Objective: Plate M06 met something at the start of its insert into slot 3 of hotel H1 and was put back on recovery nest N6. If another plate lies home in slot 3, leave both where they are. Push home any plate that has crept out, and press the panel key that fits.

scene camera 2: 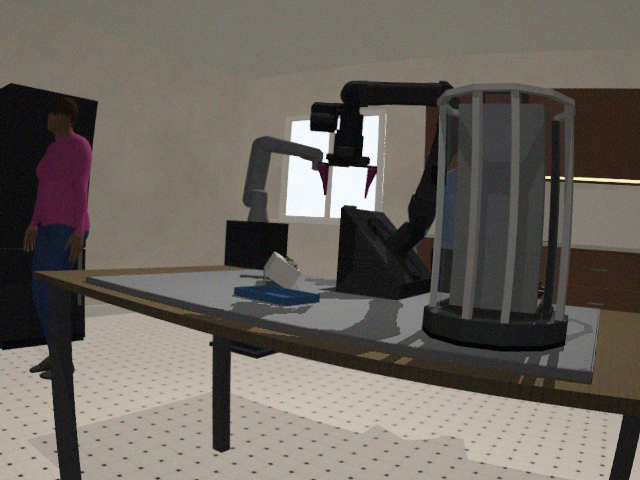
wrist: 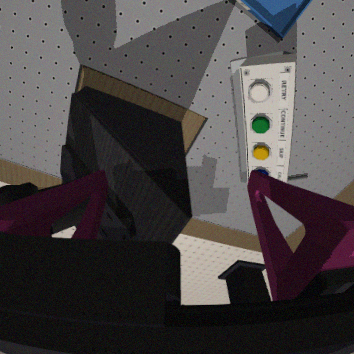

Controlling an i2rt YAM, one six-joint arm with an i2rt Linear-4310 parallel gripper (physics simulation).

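Observation:
My gripper is open and empty, fingers pointing down, high above the table. The key panel is a tilted white box. In the wrist view it has a white RETRY key, a green CONTINUE key, a yellow SKIP key and a blue key partly hidden by the right fingertip. A round barred cage holds tall grey towers at the right of the scene view. Slot 3, plate M06 and nest N6 cannot be made out.
A blue tray lies beside the panel. A black sloped block stands at the arm's base. A person stands beyond the table's left end. Another grey arm stands behind the table.

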